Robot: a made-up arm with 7 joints.
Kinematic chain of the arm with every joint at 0, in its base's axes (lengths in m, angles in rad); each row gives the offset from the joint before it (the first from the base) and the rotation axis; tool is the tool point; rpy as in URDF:
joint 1: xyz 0 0 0 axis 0.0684 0.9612 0.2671
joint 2: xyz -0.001 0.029 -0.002 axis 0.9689 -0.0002 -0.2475
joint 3: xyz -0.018 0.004 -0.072 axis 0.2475 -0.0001 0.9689
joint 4: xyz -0.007 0 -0.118 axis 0.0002 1 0
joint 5: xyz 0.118 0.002 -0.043 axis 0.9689 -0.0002 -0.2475
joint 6: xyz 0.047 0 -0.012 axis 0.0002 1 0
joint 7: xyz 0.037 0 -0.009 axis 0.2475 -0.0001 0.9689
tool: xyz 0 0 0 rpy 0 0.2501 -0.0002
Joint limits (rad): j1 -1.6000..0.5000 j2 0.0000..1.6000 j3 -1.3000..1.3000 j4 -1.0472..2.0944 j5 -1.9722..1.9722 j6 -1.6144..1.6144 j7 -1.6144..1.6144
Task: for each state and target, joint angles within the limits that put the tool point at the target. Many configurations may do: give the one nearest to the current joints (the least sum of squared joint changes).
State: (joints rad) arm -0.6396 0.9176 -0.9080 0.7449 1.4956 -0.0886 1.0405
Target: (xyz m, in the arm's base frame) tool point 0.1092 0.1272 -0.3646
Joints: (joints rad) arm -0.3404 0.6139 -1.0538 0.9086 1.5005 -0.1055 1.0405
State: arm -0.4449 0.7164 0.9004 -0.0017 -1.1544 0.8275 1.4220
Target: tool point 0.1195 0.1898 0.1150
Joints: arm -0.5911 0.9647 1.0608 -0.5757 -1.2178 0.7868 1.4220
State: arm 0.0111 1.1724 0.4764 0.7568 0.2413 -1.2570 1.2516
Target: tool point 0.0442 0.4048 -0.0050
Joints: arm 0.2977 1.4276 0.8163 1.2431 0.1401 -1.1014 1.2516
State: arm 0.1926 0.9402 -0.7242 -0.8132 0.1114 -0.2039 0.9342
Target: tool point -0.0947 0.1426 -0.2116
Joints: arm 0.5000 1.4740 -1.1669 -0.3208 0.1240 -0.1368 0.9342
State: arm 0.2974 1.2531 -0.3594 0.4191 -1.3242 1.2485 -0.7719
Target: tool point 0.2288 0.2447 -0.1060
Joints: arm -0.3469 1.3099 -0.1324 0.2636 -1.3340 1.1172 -0.7719
